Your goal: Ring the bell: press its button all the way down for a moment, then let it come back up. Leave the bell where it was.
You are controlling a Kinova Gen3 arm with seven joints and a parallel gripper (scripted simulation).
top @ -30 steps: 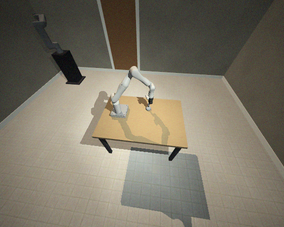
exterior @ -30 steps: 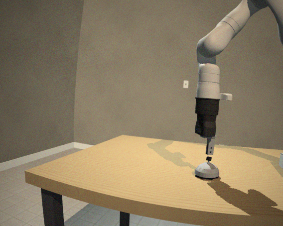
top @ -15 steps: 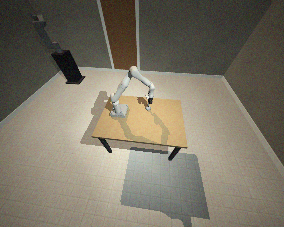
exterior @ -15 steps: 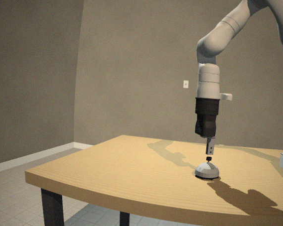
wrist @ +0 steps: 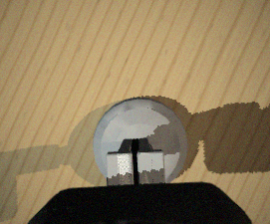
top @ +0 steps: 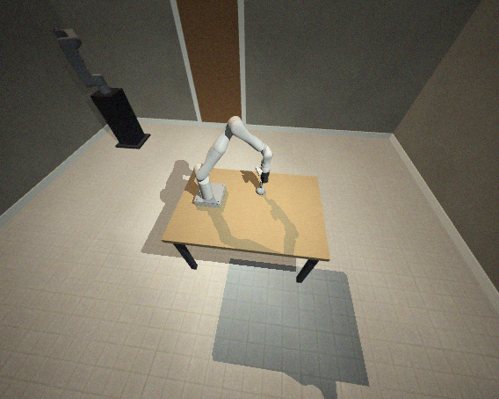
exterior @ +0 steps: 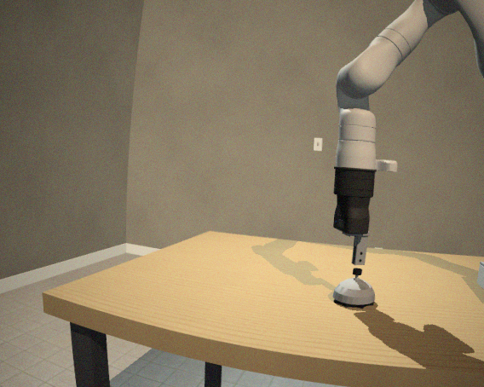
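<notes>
Right now my hand is 4 cm above the black button. The rest, counted from my hand: grey dome bell (5 cm below).
</notes>
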